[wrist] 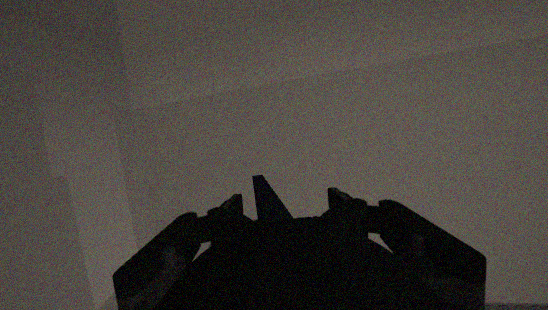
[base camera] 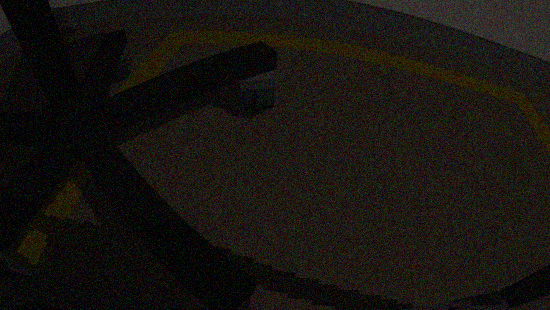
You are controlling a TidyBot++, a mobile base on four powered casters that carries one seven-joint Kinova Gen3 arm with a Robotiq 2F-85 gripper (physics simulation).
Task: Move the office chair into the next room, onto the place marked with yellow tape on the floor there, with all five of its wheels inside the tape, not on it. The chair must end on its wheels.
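Places are measured from the arm's base along level axes (x ahead, y left, z up), in centimetres.
Pixels of known places: gripper, fingertip midpoint: [wrist: 284, 200].
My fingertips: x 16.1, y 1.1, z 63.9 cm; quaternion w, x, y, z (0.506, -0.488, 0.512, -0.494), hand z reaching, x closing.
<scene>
For each thing: its top centre in the pictures, then the offset to it from my fingertips. "spot": a spot on its surface instead.
- office chair's dark base, surface spot: [base camera: 200, 75] spot: dy +9.0, dx +30.0, dz -92.9 cm
- wheel, top centre: [base camera: 257, 81] dy +1.3, dx +35.1, dz -97.6 cm
- narrow dark bluish piece, surface spot: [wrist: 270, 200] spot: dy +3.0, dx +16.2, dz -5.6 cm
The office chair's dark base [base camera: 200, 75] fills the left of the base camera view, with legs spreading from a hub and the column rising at top left. One wheel [base camera: 257, 102] is on floor inside the yellow tape [base camera: 390, 59], which runs behind it and bends at the right. Yellow pieces also show between legs at lower left; the other wheels are hidden or too dark to place. In the wrist view, my gripper [wrist: 284, 200] is open; a narrow dark bluish piece [wrist: 270, 200], seemingly part of the chair, stands upright between the fingertips in the picture, with no visible grip on it.
A pale wall [base camera: 495, 20] [wrist: 350, 135] stands beyond the tape, with a darker floor band along its foot. A vertical wall edge or corner shows at left in the wrist view. A dark curved edge [base camera: 320, 287] crosses the bottom of the base camera view.
</scene>
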